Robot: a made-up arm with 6 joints.
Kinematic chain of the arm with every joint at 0, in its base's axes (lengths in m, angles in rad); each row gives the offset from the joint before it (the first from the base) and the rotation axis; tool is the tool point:
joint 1: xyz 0 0 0.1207 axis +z
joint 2: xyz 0 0.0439 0 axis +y
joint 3: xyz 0 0 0.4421 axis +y
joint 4: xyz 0 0 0.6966 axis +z
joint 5: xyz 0 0 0 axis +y
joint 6: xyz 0 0 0.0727 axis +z
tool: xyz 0 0 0
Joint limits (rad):
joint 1: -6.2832..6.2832
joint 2: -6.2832..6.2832
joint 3: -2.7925..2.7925
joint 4: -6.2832..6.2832
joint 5: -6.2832..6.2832
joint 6: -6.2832..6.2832
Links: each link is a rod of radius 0.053 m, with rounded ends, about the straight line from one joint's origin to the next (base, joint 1, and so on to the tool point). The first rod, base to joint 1, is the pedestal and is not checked.
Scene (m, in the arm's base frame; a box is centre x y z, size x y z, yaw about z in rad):
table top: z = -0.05
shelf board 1: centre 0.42 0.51 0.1 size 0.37 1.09 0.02 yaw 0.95
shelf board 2: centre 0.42 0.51 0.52 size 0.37 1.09 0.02 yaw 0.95
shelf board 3: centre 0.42 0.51 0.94 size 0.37 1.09 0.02 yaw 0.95
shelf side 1: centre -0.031 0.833 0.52 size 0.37 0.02 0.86 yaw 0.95
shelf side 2: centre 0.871 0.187 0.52 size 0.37 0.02 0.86 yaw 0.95
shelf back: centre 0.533 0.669 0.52 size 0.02 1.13 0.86 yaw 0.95
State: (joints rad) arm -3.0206 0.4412 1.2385 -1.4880 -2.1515 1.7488
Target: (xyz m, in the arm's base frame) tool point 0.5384 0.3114 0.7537
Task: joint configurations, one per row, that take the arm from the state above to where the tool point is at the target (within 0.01 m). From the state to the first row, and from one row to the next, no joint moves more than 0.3 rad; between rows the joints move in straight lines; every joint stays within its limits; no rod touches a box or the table.
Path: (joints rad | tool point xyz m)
1: -2.9838 0.4406 0.9532 -1.4675 -2.1885 1.7488 | -0.8052 -0.2323 0.6418
2: -2.9470 0.4399 0.6679 -1.4469 -2.2256 1.7488 | -0.7347 -0.2479 0.8184
3: -2.9101 0.4393 0.3827 -1.4264 -2.2626 1.7488 | -0.6185 -0.2478 0.9694
4: -2.8733 0.4386 0.0974 -1.4059 -2.2996 1.7488 | -0.4670 -0.2294 1.0828
5: -2.8365 0.4380 -0.1879 -1.3853 -2.3367 1.7488 | -0.2938 -0.1925 1.1496
6: -2.7997 0.4374 -0.4732 -1.3648 -2.3737 1.7488 | -0.1137 -0.1395 1.1647
7: -2.7628 0.4367 -0.7584 -1.3443 -2.4107 1.7488 | 0.0583 -0.0749 1.1274
8: -2.7260 0.4361 -1.0437 -1.3238 -2.4478 1.7488 | 0.2083 -0.0054 1.0410
9: -2.6892 0.4355 -1.3290 -1.3032 -2.4848 1.7488 | 0.3247 0.0614 0.9129
10: -2.6524 0.4348 -1.6143 -1.2827 -2.5218 1.7488 | 0.3994 0.1170 0.7537
11: -2.5638 0.2122 -1.4265 -1.2932 -2.4914 1.7488 | 0.4740 0.2061 0.7645
12: -2.4752 -0.0105 -1.2386 -1.3036 -2.4609 1.7488 | 0.5384 0.3114 0.7537

